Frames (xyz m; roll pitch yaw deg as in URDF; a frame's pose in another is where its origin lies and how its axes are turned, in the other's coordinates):
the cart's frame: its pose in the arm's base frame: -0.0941 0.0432 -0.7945 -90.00 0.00 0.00
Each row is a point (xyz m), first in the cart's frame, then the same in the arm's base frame.
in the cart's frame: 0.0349 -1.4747 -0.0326
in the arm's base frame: -0.0592 0.0106 0.6802
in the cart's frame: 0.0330 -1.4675 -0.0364
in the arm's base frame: -0.0611 0.0068 0.6730
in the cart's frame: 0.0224 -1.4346 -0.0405
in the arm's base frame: -0.0717 0.0027 0.6401
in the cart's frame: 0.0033 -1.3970 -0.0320
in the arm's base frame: -0.0908 0.0112 0.6025
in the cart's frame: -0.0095 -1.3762 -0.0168
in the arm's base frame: -0.1036 0.0264 0.5817
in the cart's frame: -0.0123 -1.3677 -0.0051
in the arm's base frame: -0.1064 0.0381 0.5732
